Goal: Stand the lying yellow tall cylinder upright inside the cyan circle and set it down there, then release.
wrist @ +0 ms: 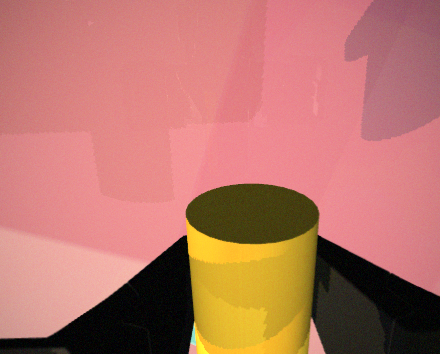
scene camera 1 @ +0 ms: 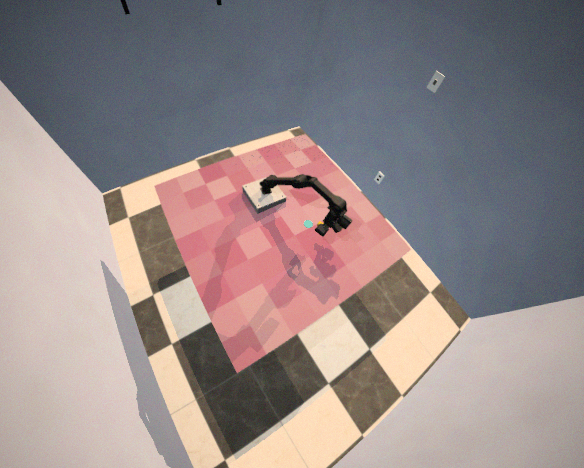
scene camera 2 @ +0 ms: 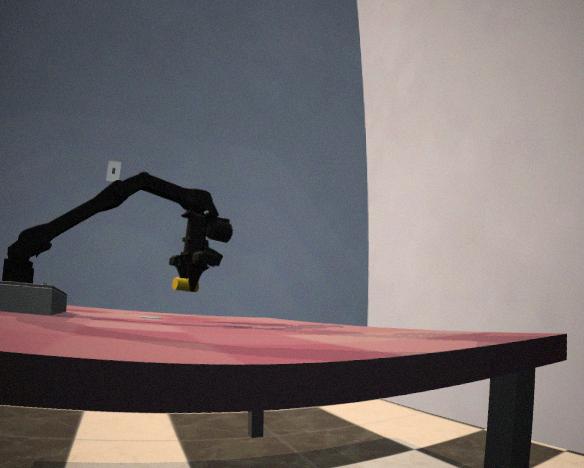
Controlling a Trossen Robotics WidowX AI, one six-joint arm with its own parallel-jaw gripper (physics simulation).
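Pixels of known places: gripper, fingertip midpoint: (wrist: 246, 246) (scene camera 1: 323, 228) (scene camera 2: 189, 291); arm's base, origin of the base link: (scene camera 1: 266, 190) (scene camera 2: 16, 286).
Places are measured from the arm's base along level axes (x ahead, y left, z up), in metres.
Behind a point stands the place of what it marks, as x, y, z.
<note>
The yellow tall cylinder (scene camera 1: 320, 223) (scene camera 2: 181, 284) @[0.393, 0.181, 0.044] (wrist: 252, 285) @[0.424, 0.217, 0.061] is held above the table, lying nearly level in the scene camera 2 view. My gripper (scene camera 2: 192, 287) @[0.414, 0.210, 0.029] is shut on it, with one black finger on each side of it in the wrist view. The cylinder's dark end face shows in the wrist view, and its lower part runs out of that frame. The cyan circle (scene camera 1: 308, 224) @[0.317, 0.172, -0.049] (scene camera 2: 151, 317) @[0.316, 0.163, -0.048] (wrist: 193, 336) lies flat on the table, to the left of the gripper in both scene views. In the wrist view a sliver of it shows beside the cylinder.
The arm's grey base block (scene camera 1: 264, 198) @[0.063, -0.036, 0.004] (scene camera 2: 33, 298) @[0.091, -0.114, -0.020] stands on the pink patchwork table top (scene camera 1: 255, 245) @[0.336, -0.198, -0.050] (scene camera 2: 225, 345) @[0.452, -0.442, -0.050], to the left of the circle. The arm arches over from it. Shadows of the arm fall across the table. A blue wall stands behind.
</note>
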